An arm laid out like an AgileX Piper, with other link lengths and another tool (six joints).
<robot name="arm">
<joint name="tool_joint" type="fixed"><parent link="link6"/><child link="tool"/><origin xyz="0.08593 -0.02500 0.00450" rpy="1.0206 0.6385 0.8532"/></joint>
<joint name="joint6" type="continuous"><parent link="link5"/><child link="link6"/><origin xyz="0.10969 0.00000 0.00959" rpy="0.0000 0.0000 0.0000"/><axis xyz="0.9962 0 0.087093"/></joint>
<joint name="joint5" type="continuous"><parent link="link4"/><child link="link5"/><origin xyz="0.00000 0.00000 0.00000" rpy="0.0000 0.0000 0.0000"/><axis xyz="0 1 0"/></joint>
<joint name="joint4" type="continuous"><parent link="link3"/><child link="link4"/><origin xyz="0.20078 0.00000 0.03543" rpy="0.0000 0.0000 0.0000"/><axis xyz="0.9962 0 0.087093"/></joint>
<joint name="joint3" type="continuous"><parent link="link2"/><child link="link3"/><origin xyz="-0.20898 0.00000 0.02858" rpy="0.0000 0.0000 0.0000"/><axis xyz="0 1 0"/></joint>
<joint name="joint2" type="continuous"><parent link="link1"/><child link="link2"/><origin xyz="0.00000 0.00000 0.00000" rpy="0.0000 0.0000 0.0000"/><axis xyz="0 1 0"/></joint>
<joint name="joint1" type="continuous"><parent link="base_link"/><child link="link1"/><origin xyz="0.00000 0.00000 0.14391" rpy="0.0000 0.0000 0.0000"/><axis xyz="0 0 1"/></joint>
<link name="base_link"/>
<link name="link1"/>
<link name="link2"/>
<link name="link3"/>
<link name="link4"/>
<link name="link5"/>
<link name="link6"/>
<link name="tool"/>
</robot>
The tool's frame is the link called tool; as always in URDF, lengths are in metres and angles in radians. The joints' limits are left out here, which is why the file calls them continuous.
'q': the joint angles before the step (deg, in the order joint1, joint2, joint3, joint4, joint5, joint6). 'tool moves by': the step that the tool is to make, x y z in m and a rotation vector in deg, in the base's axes. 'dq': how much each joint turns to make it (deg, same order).
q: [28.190, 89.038, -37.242, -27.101, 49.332, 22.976]
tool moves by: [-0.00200, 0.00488, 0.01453, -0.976, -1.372, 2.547]
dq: [3.438, -4.009, -0.001, -0.459, 3.724, 0.001]
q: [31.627, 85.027, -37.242, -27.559, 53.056, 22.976]
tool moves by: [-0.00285, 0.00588, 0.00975, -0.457, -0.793, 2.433]
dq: [3.210, -2.865, -0.001, 0.000, 2.694, -0.171]
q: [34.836, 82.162, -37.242, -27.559, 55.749, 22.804]
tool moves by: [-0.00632, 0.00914, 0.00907, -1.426, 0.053, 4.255]
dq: [5.385, -2.406, 0.001, -0.058, 3.665, -0.172]
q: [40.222, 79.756, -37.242, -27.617, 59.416, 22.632]
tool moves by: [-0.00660, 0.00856, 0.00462, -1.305, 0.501, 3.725]
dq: [4.928, -1.089, 0.001, 0.172, 2.692, 0.115]
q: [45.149, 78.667, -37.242, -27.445, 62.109, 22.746]
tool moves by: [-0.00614, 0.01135, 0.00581, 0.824, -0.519, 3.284]
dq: [4.701, -2.349, 0.000, 0.802, 1.719, 0.346]
